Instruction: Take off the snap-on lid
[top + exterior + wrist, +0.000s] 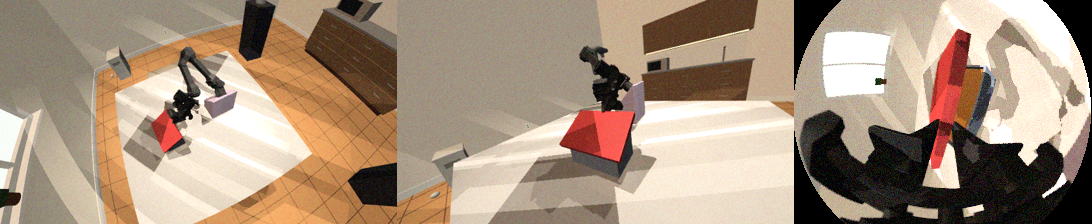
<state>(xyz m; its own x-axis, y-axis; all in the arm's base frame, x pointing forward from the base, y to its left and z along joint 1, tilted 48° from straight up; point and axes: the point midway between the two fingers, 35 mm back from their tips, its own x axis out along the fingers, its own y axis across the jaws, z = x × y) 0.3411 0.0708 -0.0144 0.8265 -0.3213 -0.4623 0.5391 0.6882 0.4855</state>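
The red lid lies 70 mm ahead of my gripper tip, 10 mm to the left of it and 40 mm below it. Round my gripper tip: storage box (60 mm ahead, 10 mm to the left, 110 mm below).
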